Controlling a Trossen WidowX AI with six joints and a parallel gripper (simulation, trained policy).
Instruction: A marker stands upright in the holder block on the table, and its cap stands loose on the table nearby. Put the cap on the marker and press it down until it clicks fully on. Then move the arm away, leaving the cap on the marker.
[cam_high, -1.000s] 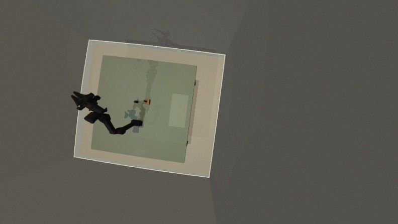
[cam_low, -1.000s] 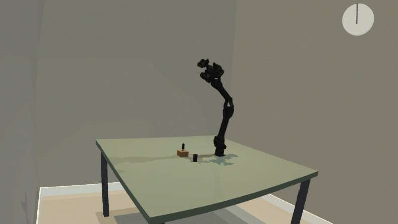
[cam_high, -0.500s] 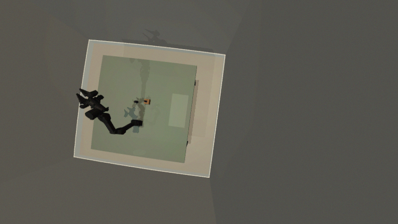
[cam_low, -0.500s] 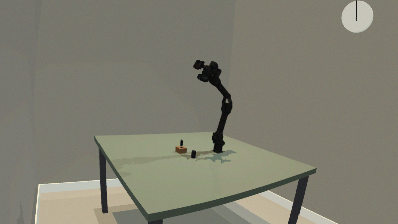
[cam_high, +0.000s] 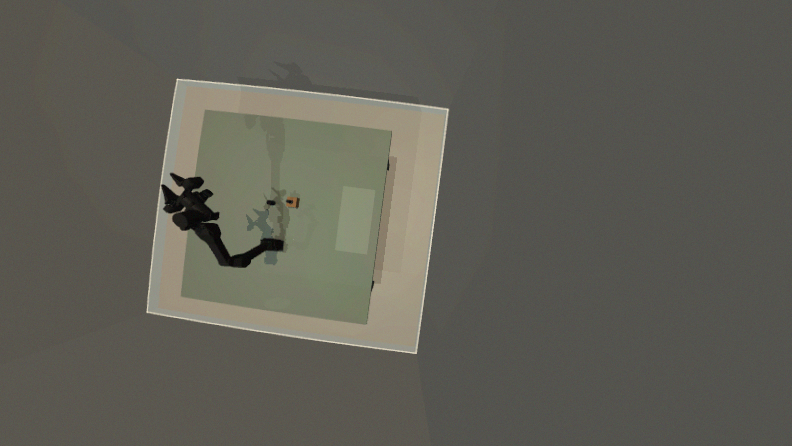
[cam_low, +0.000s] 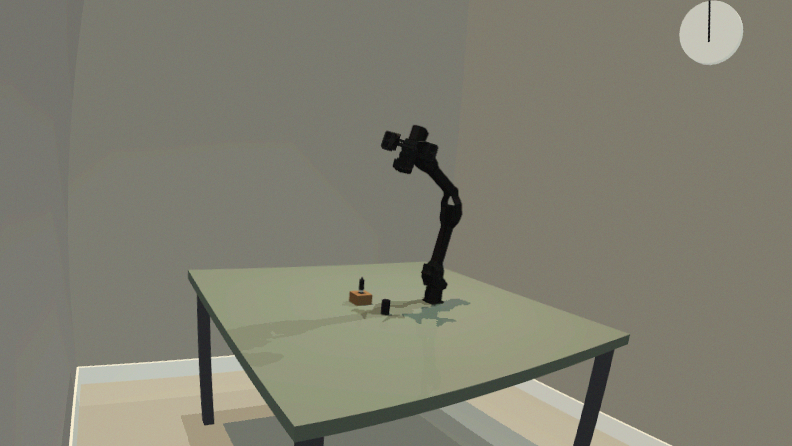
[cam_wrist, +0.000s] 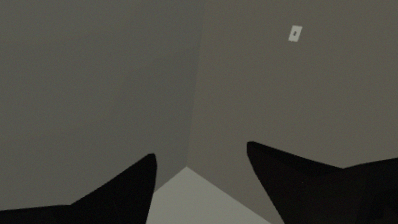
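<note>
Now: the black cap 58 cm below my gripper tip, 8 cm to the right of it and 3 cm behind it. Also, from my gripper tip: orange holder block (59 cm below, 22 cm to the right, 1 cm behind).
</note>
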